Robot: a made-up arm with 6 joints. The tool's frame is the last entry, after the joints. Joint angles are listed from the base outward.
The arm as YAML. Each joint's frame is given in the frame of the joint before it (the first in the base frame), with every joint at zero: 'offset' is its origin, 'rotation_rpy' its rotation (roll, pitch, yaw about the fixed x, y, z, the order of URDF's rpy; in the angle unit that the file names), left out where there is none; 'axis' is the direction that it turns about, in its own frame. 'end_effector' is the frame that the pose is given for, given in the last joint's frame.
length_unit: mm
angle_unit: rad
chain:
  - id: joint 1
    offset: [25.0, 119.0, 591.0]
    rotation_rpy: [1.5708, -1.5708, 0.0]
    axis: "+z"
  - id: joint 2
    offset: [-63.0, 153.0, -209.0]
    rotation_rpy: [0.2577, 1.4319, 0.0]
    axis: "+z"
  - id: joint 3
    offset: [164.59, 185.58, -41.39]
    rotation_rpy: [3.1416, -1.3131, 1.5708]
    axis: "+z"
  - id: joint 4
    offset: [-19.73, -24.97, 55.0]
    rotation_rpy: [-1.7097, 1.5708, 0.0]
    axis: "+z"
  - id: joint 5
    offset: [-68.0, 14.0, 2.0]
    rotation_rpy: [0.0, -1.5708, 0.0]
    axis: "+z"
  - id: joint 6
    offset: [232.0, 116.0, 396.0]
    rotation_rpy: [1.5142, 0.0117, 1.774]
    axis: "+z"
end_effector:
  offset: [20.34, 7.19, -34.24]
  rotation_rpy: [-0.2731, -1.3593, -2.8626]
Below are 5 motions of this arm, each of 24 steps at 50 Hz.
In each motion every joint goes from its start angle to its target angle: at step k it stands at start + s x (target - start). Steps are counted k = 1, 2, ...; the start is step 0. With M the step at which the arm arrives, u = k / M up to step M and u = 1 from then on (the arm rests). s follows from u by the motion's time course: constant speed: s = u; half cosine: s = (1 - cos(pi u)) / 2; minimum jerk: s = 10 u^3 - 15 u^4 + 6 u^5.
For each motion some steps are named. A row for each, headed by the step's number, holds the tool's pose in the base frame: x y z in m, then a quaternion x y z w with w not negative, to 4 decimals.
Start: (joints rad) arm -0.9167 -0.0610 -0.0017 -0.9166 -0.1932 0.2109
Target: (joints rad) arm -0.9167 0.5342 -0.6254 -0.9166 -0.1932 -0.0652
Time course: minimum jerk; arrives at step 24
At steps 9, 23, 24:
9: -0.7193 0.7253 0.8262 -0.7259 -0.6570 -0.0949 0.1800
23: -0.6879 0.6531 1.0822 -0.7074 -0.4991 -0.3536 0.3541
24: -0.6879 0.6530 1.0824 -0.7074 -0.4989 -0.3538 0.3543

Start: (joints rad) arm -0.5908 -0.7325 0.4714 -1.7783 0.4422 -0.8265
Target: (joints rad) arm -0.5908 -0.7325 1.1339 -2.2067 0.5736 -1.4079
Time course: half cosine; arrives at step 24
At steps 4, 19, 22, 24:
4: -0.3294 0.2663 0.2945 0.0419 0.5995 0.0734 0.7959
19: -0.1520 0.1595 0.4323 -0.4286 0.5726 0.2850 0.6381
22: -0.1316 0.1589 0.4414 -0.4675 0.5602 0.3104 0.6093
24: -0.1276 0.1590 0.4431 -0.4749 0.5576 0.3155 0.6034

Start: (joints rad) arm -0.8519 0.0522 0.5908 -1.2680 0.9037 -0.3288
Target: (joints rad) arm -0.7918 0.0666 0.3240 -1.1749 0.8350 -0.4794
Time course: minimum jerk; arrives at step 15
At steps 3, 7, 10, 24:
3: -0.5337 0.1946 0.4891 0.3429 0.6952 -0.0570 0.6291
7: -0.5679 0.2456 0.4698 0.3716 0.6963 -0.0400 0.6128
10: -0.5953 0.2960 0.4551 0.3983 0.6958 -0.0210 0.5973
24: -0.6097 0.3271 0.4482 0.4141 0.6948 -0.0083 0.5879

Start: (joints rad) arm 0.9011 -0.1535 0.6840 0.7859 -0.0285 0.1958
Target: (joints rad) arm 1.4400 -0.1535 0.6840 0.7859 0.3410 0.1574
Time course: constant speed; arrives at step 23
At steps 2, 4, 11, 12, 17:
2: -0.4310 0.8560 -0.0176 0.8980 0.4096 -0.1409 0.0770
4: -0.4045 0.8506 -0.0429 0.9000 0.4042 -0.1328 0.0953
11: -0.3022 0.8310 -0.1205 0.9057 0.3798 -0.1042 0.1571
12: -0.2866 0.8281 -0.1301 0.9063 0.3756 -0.1001 0.1656
17: -0.2050 0.8135 -0.1722 0.9092 0.3525 -0.0796 0.2068

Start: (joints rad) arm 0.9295 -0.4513 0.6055 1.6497 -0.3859 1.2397
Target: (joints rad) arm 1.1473 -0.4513 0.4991 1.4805 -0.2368 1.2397
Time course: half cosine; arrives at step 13
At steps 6, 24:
6: -0.2167 1.0048 0.5529 -0.5469 -0.1381 0.2593 0.7839
24: -0.2594 1.0104 0.4724 -0.5933 -0.2185 0.2552 0.7315

